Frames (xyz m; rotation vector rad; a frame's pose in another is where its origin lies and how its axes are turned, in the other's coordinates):
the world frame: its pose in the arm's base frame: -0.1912 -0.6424 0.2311 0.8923 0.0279 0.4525
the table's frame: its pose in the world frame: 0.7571 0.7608 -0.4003 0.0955 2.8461 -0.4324
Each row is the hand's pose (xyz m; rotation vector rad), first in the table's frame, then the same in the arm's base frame.
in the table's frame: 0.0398 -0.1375 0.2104 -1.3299 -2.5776 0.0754
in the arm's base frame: 0.1657 0.3820 0.4244 0.5058 -0.2913 1.2579
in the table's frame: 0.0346 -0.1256 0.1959 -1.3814 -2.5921 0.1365
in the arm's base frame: 0.1648 0.3830 0.4438 0.5490 -0.3337 1.2807
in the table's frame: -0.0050 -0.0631 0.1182 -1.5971 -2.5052 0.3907
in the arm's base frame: 0.1711 0.3892 0.5507 0.7018 -0.4121 1.4444
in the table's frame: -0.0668 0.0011 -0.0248 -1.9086 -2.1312 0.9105
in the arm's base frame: 0.1886 0.3600 0.7158 1.0230 -0.4395 1.8003
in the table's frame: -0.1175 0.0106 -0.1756 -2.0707 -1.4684 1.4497
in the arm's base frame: 0.2120 0.2821 0.8528 1.4277 -0.3210 2.2397
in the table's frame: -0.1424 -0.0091 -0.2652 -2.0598 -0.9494 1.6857
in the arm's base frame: 0.2290 0.2155 0.9185 1.6697 -0.1348 2.5431
